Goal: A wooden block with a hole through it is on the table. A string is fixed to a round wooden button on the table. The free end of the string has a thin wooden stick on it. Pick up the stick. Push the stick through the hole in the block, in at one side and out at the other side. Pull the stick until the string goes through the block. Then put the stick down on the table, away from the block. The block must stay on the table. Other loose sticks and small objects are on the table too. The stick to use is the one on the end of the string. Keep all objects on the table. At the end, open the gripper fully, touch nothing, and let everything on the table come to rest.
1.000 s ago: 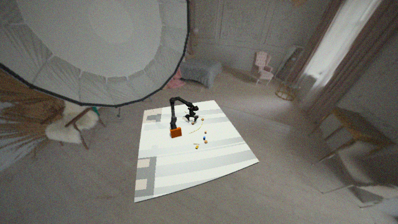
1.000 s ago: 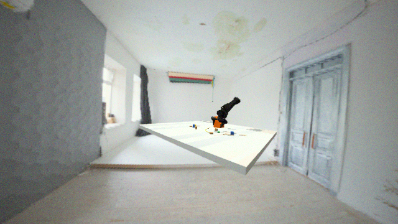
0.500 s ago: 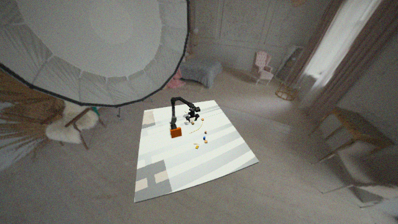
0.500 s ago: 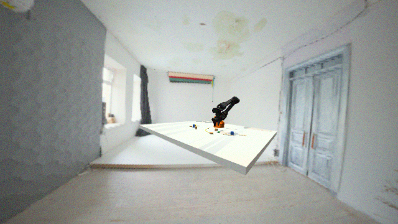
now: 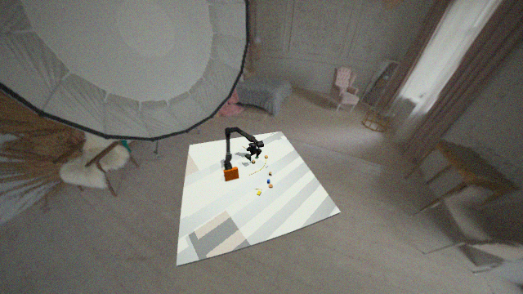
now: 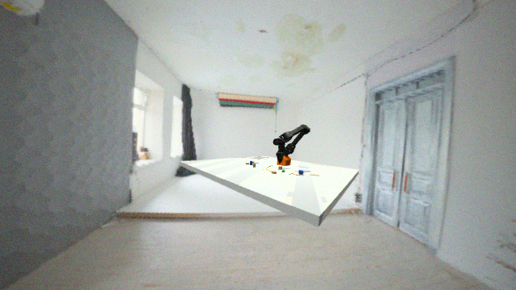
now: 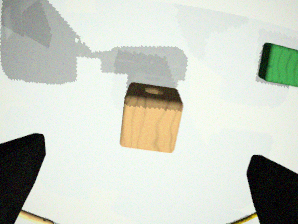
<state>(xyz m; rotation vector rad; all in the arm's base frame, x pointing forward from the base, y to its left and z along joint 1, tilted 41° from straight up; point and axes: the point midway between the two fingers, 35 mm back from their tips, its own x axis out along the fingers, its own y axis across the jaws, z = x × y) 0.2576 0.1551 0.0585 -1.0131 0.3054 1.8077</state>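
My gripper tip is now 40 mm above the wooden block. Also, from my gripper tip: green block 50 mm ahead, 80 mm to the left, 50 mm below; yellow piece 10 mm behind, 390 mm to the right, 50 mm below; blue cube 210 mm to the left, 40 mm below.
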